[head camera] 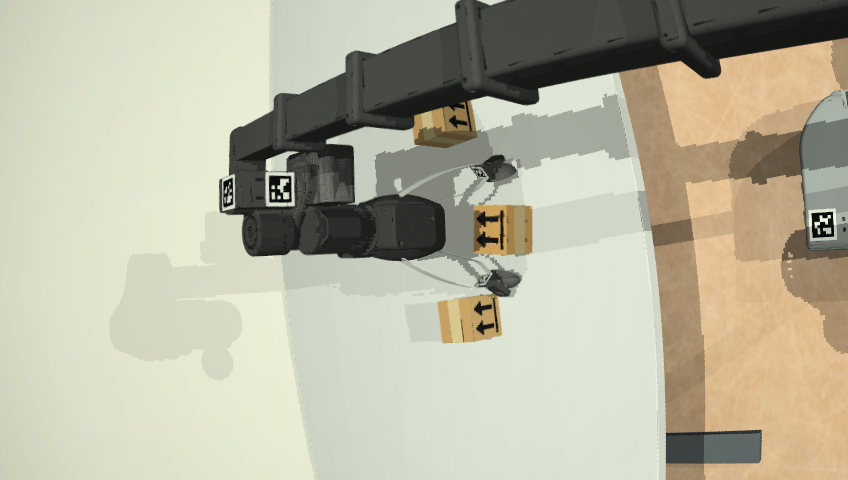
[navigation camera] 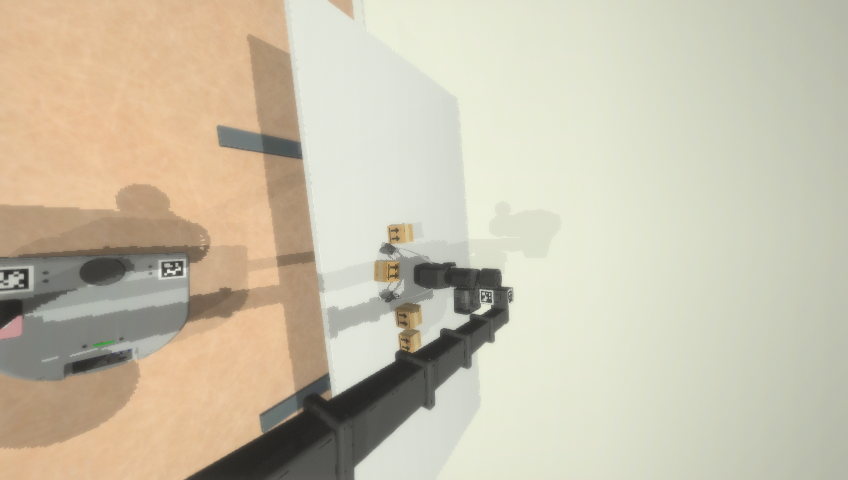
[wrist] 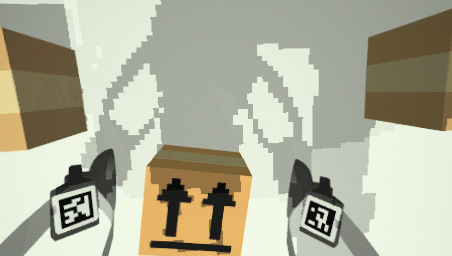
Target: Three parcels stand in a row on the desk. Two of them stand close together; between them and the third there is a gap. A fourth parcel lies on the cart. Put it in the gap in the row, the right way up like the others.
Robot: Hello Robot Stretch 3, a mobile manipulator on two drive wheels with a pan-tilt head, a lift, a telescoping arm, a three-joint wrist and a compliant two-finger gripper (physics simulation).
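Seen in the pictures: gripper, between the fingertips: point(head camera: 512, 225) point(navigation camera: 382, 272) point(wrist: 205, 174); robot's base, origin of its link: point(navigation camera: 103, 270).
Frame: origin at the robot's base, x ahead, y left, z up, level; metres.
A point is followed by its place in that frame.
A parcel point(head camera: 502, 230) @(x -0.015, y -0.469, z 0.770 m) point(navigation camera: 386, 271) @(x -0.014, y -0.463, z 0.768 m) point(wrist: 195, 205) @(x -0.017, y -0.493, z 0.770 m) lies on the desk point(head camera: 565, 386) @(x 0.176, y -0.416, z 0.720 m) point(navigation camera: 380, 130) @(x 0.400, y -0.497, z 0.720 m), arrow face up, arrows pointing away from the base. It is opposite the gap, nearer the base than the row. The single row parcel point(head camera: 470, 319) @(x 0.088, y -0.520, z 0.774 m) point(navigation camera: 399, 233) @(x 0.091, y -0.519, z 0.768 m) point(wrist: 45, 90) @(x 0.064, y -0.550, z 0.755 m) and the pair's nearer parcel point(head camera: 445, 127) @(x -0.146, y -0.542, z 0.777 m) point(navigation camera: 408, 316) @(x -0.155, y -0.543, z 0.775 m) point(wrist: 410, 75) @(x -0.136, y -0.569, z 0.758 m) stand upright, tape on top. The pair's other parcel point(navigation camera: 409, 341) @(x -0.235, y -0.554, z 0.767 m) is hidden by the arm in the head view. My gripper point(head camera: 499, 226) @(x -0.022, y -0.493, z 0.720 m) point(navigation camera: 388, 271) @(x -0.022, y -0.493, z 0.720 m) point(wrist: 205, 174) @(x -0.022, y -0.493, z 0.720 m) is open, its fingertips either side of the lying parcel and apart from it.
The telescoping arm point(head camera: 410, 77) @(x -0.098, y -0.280, z 1.072 m) point(navigation camera: 392, 380) @(x -0.084, y -0.183, z 1.061 m) reaches over the desk and passes above the pair. The robot base point(head camera: 827, 154) @(x -0.136, y -0.107, z 0.160 m) point(navigation camera: 101, 309) @(x -0.097, y 0.004, z 0.160 m) stands on the floor beyond the desk's near edge. Desk legs point(head camera: 714, 447) point(navigation camera: 258, 141) stick out there. The finger beside the single row parcel is close to it.
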